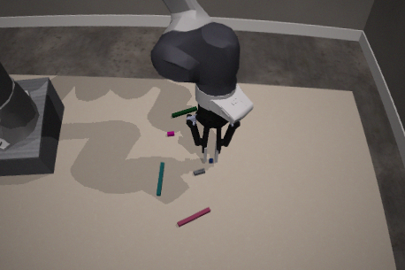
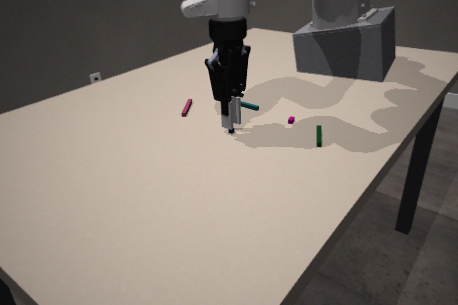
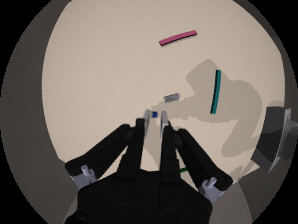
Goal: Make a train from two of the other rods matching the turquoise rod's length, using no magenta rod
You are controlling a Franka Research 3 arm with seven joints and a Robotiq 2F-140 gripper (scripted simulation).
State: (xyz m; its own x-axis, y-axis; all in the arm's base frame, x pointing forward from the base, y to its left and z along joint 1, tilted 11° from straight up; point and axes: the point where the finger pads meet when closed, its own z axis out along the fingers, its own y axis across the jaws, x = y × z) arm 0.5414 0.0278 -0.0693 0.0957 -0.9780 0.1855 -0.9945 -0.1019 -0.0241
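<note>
The blue rod is 50 mm below my hand. Round my hand: turquoise rod (130 mm behind, 80 mm to the right, 50 mm below); then magenta rod (130 mm behind, 80 mm to the left, 50 mm below); then grey rod (50 mm below, 40 mm to the right, 30 mm behind).
</note>
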